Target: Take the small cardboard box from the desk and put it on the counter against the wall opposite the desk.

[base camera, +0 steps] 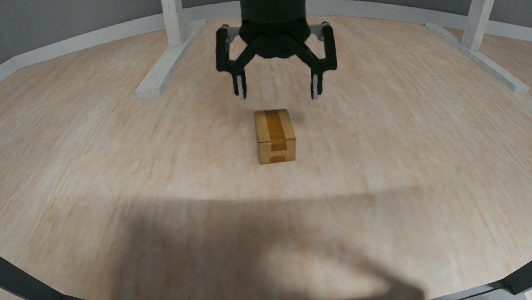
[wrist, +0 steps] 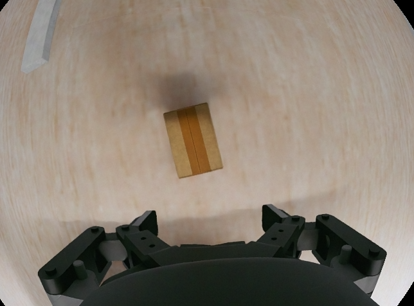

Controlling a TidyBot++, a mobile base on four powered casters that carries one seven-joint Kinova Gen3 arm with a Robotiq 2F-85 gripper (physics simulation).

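Places are measured from the arm's base along level axes (x right, y ahead, z up), in millimetres.
Pixels of known places: gripper, fingertip midpoint: (base camera: 278, 96).
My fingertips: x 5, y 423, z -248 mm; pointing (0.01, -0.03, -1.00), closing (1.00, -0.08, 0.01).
Note:
Behind a point stands the place of what it marks.
The small cardboard box (base camera: 276, 135) {z -346, x 0, y 461 mm} (wrist: 193, 140), brown with a darker tape strip along its top, lies flat on the wooden floor (base camera: 125, 150) {z -396, x -323, y 500 mm} (wrist: 300, 125). My gripper (base camera: 278, 95) {z -248, x 5, y 423 mm} (wrist: 209, 220) is open and empty. It hangs above the floor, pointing down, with its fingers wide apart. In the base camera view it shows above and behind the box; in the wrist view the box is ahead of the fingertips, turned slightly. The desk top and the counter do not show in either view.
A pale desk leg with a long foot (base camera: 165, 72) (wrist: 40, 37) stands on the floor at the left. Another such leg with its foot (base camera: 492, 67) stands at the right. A grey wall with a pale skirting (base camera: 100, 30) {z -314, x -945, y 1445 mm} runs behind them. Shadows fall across the floor near the base.

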